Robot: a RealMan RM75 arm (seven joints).
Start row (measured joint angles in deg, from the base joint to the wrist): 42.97, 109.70, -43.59, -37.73, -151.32, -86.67, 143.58
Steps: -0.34, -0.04, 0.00, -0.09, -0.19, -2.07, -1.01; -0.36, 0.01, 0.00, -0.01, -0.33, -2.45, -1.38; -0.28, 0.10, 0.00, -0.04, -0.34, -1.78, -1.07; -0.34, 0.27, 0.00, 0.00, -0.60, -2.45, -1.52; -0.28, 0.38, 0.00, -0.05, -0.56, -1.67, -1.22; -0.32, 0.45, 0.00, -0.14, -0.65, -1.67, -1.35; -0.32, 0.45, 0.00, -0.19, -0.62, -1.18, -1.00; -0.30, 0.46, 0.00, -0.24, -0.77, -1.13, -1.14; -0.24, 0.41, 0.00, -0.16, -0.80, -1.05, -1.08; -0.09, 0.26, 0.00, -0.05, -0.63, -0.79, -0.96; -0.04, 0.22, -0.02, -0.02, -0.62, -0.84, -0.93; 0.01, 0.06, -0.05, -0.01, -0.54, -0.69, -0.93; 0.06, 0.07, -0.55, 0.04, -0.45, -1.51, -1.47; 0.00, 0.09, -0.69, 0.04, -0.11, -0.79, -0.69; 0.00, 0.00, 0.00, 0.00, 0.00, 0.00, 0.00; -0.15, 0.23, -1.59, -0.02, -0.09, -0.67, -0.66
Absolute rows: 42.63, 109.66, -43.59, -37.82, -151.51, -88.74, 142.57; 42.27, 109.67, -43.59, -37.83, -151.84, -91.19, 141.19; 41.99, 109.77, -43.59, -37.87, -152.18, -92.97, 140.12; 41.65, 110.04, -43.59, -37.87, -152.78, -95.42, 138.60; 41.37, 110.42, -43.59, -37.92, -153.34, -97.09, 137.38; 41.05, 110.87, -43.59, -38.06, -153.99, -98.76, 136.03; 40.73, 111.32, -43.59, -38.25, -154.61, -99.94, 135.03; 40.43, 111.78, -43.59, -38.49, -155.38, -101.07, 133.89; 40.19, 112.19, -43.59, -38.65, -156.18, -102.12, 132.81; 40.10, 112.45, -43.59, -38.70, -156.81, -102.91, 131.85; 40.06, 112.67, -43.61, -38.72, -157.43, -103.75, 130.92; 40.07, 112.73, -43.66, -38.73, -157.97, -104.44, 129.99; 40.13, 112.80, -44.21, -38.69, -158.42, -105.95, 128.52; 40.13, 112.89, -44.90, -38.65, -158.53, -106.74, 127.83; 40.13, 112.89, -44.90, -38.65, -158.53, -106.74, 127.83; 39.98, 113.12, -46.49, -38.67, -158.62, -107.41, 127.17
